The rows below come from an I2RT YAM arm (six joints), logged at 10 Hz.
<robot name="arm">
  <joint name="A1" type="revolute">
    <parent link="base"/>
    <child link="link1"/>
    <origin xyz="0 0 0.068"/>
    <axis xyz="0 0 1"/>
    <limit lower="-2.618" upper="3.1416"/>
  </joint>
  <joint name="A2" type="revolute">
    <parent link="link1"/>
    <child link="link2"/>
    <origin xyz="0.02 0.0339 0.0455"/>
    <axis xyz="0 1 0"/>
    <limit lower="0" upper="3.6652"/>
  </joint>
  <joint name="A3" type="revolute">
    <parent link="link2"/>
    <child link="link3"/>
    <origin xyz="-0.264 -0.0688 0"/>
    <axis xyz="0 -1 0"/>
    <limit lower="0" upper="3.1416"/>
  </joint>
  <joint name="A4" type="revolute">
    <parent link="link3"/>
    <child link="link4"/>
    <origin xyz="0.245 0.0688 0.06"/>
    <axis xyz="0 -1 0"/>
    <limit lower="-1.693" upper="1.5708"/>
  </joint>
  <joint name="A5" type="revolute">
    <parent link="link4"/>
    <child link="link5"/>
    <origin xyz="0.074 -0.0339 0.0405"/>
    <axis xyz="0 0 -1"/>
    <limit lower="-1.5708" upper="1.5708"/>
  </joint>
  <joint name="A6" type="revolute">
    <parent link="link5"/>
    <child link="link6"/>
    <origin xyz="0.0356 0 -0.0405"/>
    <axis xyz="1 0 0"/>
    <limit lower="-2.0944" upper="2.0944"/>
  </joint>
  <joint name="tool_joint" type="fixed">
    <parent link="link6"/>
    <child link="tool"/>
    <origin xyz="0 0 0" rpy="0 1.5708 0"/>
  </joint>
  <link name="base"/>
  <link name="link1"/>
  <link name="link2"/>
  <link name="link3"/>
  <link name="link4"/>
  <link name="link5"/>
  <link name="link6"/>
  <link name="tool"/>
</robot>
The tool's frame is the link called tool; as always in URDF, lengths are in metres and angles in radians.
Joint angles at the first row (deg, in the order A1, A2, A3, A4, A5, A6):
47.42 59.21 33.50 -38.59 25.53 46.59
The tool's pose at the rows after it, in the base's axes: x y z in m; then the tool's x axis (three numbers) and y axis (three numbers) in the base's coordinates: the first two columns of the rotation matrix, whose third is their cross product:
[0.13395 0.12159 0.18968 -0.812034 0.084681 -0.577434 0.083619 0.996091 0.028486]
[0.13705 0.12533 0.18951 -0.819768 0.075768 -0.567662 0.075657 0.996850 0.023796]
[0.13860 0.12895 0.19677 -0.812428 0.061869 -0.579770 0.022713 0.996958 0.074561]
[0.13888 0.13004 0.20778 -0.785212 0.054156 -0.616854 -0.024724 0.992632 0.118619]
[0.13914 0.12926 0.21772 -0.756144 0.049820 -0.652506 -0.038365 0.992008 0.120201]
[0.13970 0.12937 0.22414 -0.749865 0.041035 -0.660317 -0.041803 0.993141 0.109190]
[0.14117 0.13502 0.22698 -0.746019 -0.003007 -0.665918 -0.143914 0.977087 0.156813]
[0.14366 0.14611 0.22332 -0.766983 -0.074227 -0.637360 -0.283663 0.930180 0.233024]
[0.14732 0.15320 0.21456 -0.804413 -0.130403 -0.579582 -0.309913 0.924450 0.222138]
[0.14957 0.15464 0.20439 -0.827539 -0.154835 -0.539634 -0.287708 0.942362 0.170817]
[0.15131 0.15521 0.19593 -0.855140 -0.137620 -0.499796 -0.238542 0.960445 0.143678]
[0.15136 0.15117 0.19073 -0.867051 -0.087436 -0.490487 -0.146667 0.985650 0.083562]
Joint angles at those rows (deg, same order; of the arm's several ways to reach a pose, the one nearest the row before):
47.21 60.62 33.67 -38.43 26.16 46.72
47.20 62.20 34.52 -38.19 25.62 46.40
47.20 61.06 35.05 -36.03 23.28 44.00
47.20 58.78 35.54 -34.04 22.35 41.51
47.20 57.33 36.52 -33.93 23.61 39.97
47.20 57.22 37.86 -35.20 24.21 39.33
47.20 56.87 37.56 -31.34 19.42 35.32
47.26 58.57 37.05 -26.77 10.30 31.42
47.37 62.39 38.02 -27.89 7.48 30.52
47.42 65.22 38.23 -29.56 8.87 30.71
47.37 67.56 38.40 -31.01 10.06 32.98
47.37 68.62 38.42 -33.50 14.63 36.74

